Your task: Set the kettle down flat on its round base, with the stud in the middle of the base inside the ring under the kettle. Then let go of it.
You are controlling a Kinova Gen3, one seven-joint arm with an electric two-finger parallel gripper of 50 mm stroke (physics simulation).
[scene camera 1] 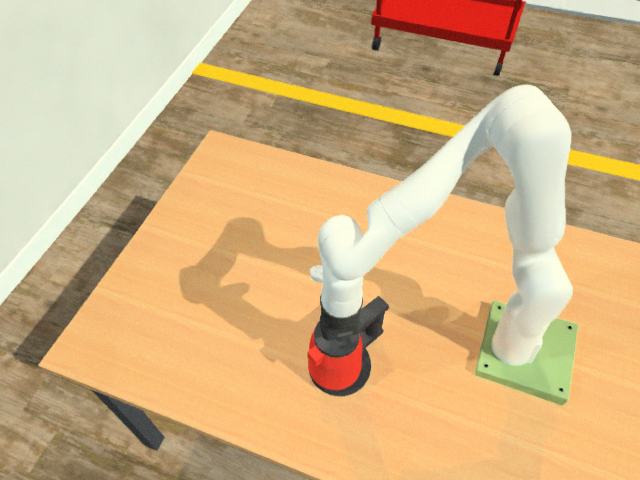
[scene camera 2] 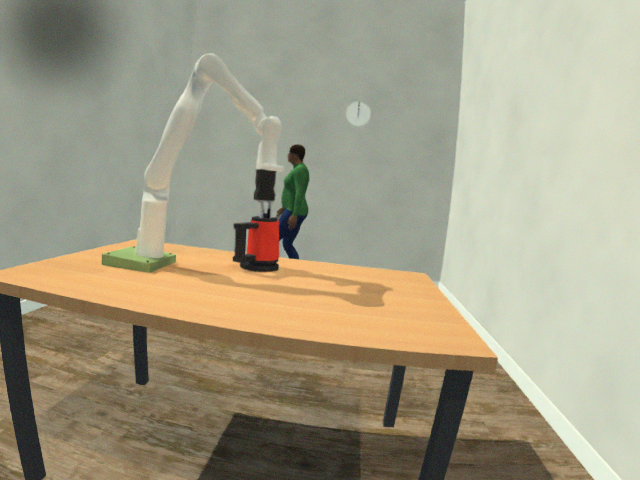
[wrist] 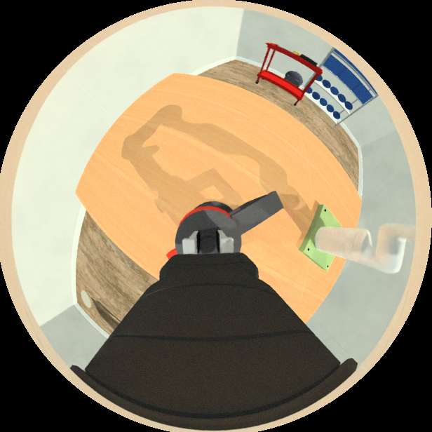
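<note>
The red kettle looks about upright, its black handle towards the arm's foot. My gripper points down and is shut on the black knob on the kettle's lid; in scene camera 1 the fingers are hidden. The round black base lies on the table under the kettle. The kettle sits off-centre: the base sticks out on the handle side, while the opposite edges nearly line up. The stud and ring are hidden, and I cannot tell whether the kettle touches the base.
The arm's foot stands on a green plate on the wooden table. A red cart stands on the floor beyond it. A person in green stands behind the table in scene camera 2.
</note>
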